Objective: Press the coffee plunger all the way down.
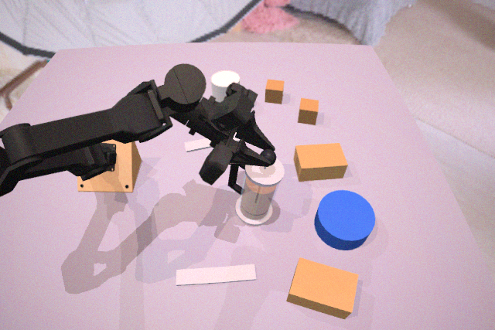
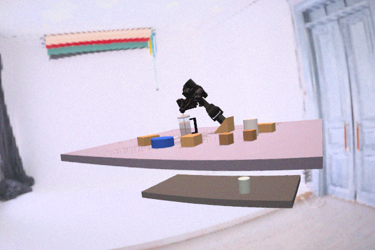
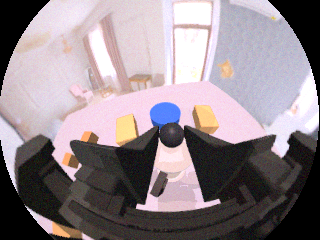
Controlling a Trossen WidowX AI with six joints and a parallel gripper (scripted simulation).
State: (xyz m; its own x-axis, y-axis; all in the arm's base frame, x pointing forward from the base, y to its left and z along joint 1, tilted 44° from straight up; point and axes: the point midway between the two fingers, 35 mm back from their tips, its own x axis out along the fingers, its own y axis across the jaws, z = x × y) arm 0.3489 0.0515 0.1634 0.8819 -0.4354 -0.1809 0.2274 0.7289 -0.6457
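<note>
The glass coffee press is 30 mm behind my gripper tip, 10 mm to the left of it and 90 mm below it. From my gripper tip the other things lie so: blue disc: 160 mm ahead, 30 mm to the right, 150 mm below; then white cylinder: 120 mm behind, 360 mm to the left, 130 mm below.
</note>
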